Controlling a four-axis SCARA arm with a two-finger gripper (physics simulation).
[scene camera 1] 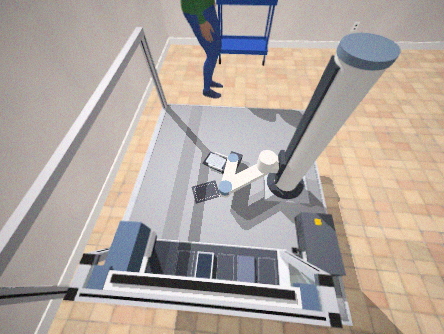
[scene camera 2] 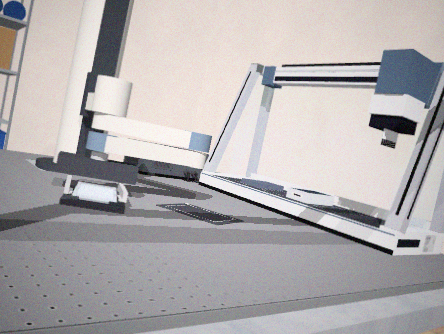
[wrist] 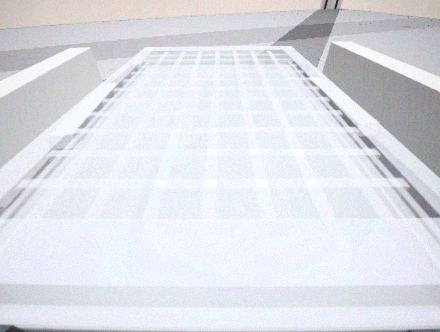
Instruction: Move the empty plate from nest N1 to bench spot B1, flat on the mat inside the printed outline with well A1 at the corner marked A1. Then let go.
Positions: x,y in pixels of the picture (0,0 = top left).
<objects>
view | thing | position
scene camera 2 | gripper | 96,193
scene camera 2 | white well plate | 86,191
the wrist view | gripper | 214,67
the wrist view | white well plate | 221,181
</objects>
